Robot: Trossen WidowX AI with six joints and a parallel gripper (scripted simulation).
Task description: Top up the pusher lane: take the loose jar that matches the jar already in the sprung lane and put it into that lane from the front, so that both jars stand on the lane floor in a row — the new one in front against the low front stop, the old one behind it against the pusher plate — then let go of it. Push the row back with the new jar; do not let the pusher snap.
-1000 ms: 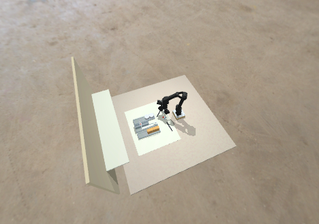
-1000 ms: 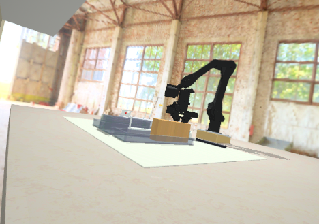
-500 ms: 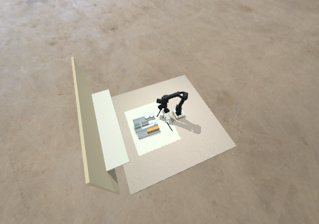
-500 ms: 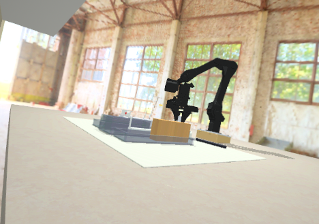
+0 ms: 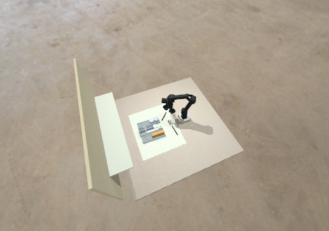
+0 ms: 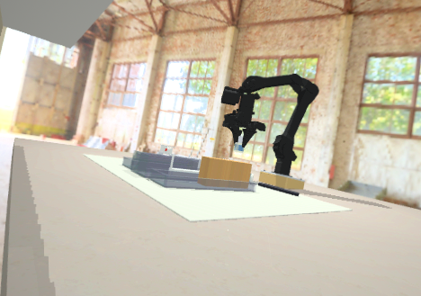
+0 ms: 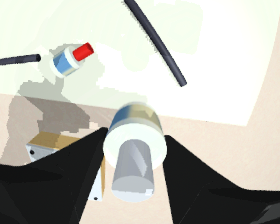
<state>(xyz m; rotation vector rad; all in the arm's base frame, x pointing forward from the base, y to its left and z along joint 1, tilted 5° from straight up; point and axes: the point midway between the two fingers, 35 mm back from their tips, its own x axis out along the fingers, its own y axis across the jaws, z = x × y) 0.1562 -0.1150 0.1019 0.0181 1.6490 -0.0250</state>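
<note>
Now: gripper tip 33 cm short of the grey lane rack, 10 cm above it and 9 cm to the right of it. Round my gripper tip: shelf (70 cm ahead, 25 cm above, 9 cm to the left).
</note>
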